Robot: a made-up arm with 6 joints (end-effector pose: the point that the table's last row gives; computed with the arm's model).
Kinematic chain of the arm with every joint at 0, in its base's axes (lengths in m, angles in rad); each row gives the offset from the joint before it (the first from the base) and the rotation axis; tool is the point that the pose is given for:
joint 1: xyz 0 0 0.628 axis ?
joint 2: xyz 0.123 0 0 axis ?
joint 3: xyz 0 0 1.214 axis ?
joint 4: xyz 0 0 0.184 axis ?
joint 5: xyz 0.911 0 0 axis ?
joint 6: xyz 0.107 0 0 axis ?
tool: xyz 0 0 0
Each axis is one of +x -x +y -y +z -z.
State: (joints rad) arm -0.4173 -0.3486 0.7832 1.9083 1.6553 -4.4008
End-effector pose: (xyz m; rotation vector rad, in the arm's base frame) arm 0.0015 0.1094 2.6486 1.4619 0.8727 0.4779
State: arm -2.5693 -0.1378 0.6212 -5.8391 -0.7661 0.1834
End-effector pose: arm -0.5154 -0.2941 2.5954 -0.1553 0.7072 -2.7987
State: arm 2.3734 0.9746 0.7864 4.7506 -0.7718 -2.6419
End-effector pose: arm -1.5849 1.4275 1.3028 0.1145 2.4944 -1.6611
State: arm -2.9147 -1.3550 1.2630 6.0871 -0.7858 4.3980
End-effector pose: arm 1.9249 0.4293 1.2862 -0.7221 -1.1511 -0.6277
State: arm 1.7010 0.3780 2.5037 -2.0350 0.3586 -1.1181
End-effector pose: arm 0.0468 -0.0986 2.5277 -0.9224 -0.8062 -0.9640
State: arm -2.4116 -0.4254 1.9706 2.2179 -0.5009 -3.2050
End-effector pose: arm 0.9131 0.8722 2.2576 -1.8336 -1.4140 0.1134
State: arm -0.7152 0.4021 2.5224 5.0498 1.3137 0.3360
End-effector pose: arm -0.1229 -0.0226 2.4313 0.6831 -3.0430 0.2916
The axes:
joint 1: +z
joint 2: +y
joint 3: -y
joint 4: -x
joint 5: -y
joint 6: -x

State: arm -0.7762 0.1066 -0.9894 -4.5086 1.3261 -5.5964
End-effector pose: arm 0.6602 -0.5057 1.0763 -1.2237 -0.2488 0.9342
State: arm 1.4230 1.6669 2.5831 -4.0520 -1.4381 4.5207
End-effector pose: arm 0.3328 1.6663 1.3971 0.9689 -0.7682 -0.2480
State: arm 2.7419 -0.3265 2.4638 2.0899 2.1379 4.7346
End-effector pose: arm 0.9972 -0.5063 1.9408 0.7363 -2.8404 0.8957
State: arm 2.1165 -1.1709 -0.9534 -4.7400 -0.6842 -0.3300
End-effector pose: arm 0.0910 -0.0196 1.4930 -0.7799 -0.8645 1.1910
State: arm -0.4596 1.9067 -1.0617 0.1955 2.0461 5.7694
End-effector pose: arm 0.4275 -0.1909 -0.1939 0.8460 0.7755 -0.5282
